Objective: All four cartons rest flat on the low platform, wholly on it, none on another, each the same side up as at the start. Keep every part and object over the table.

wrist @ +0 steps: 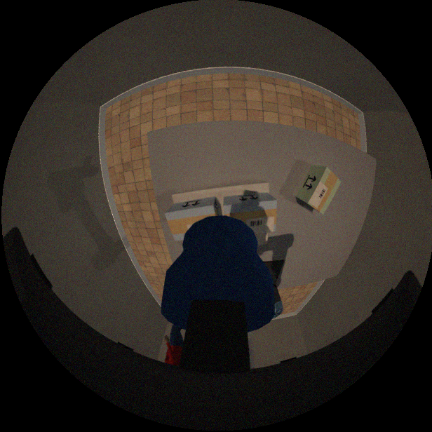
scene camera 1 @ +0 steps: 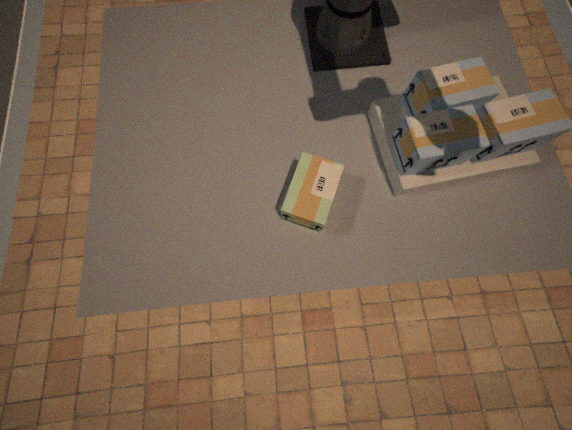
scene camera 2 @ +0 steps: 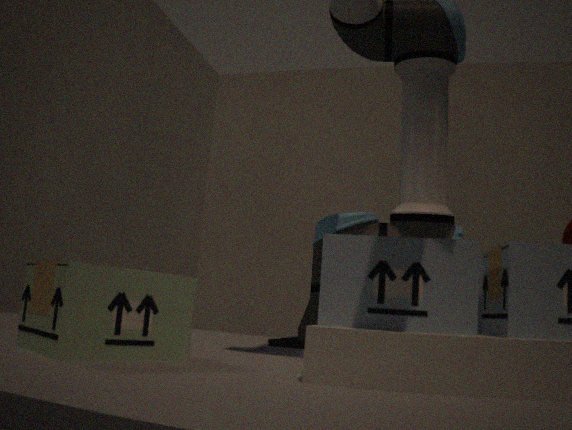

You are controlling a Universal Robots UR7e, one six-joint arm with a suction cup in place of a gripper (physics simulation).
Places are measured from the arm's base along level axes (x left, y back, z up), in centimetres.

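Pixels of known places: arm's base, origin of the base link: [scene camera 1: 342, 32].
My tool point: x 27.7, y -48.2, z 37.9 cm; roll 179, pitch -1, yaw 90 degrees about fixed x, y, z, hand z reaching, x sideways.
Note:
Ahead of a thing's pixels: the offset from my tool point to its top centre. Level surfaces: height alone.
A green carton {dy -2.0, dx -35.1, dz -30.4 cm} [scene camera 1: 312, 192] [scene camera 2: 130, 312] [wrist: 320, 190] rests upright on the table, off the low platform {dy +15.8, dx -2.1, dz -34.2 cm} [scene camera 1: 470, 176] [scene camera 2: 400, 357] [wrist: 220, 191]. Three blue-grey cartons sit on the platform, none on another: one at the front left [scene camera 1: 425, 142] [scene camera 2: 400, 285] [wrist: 250, 212], one behind it {dy +21.5, dx -5.7, dz -25.6 cm} [scene camera 1: 472, 80], and one at the right [scene camera 1: 530, 120] [scene camera 2: 542, 290] [wrist: 192, 215], which appears to reach past the platform's right edge. My gripper, a blue suction cup [wrist: 220, 237], shows in the wrist view, open and holding nothing. It hides part of the cartons below.
The arm's dark base plate [scene camera 1: 350, 60] stands behind and left of the platform. The grey table {dz -39.0 cm} [scene camera 1: 190, 150] [wrist: 220, 150] has its front edge before the green carton. The arm's shadow falls across the front-left carton. A red object [scene camera 2: 568, 234] [wrist: 172, 354] shows behind the cartons.

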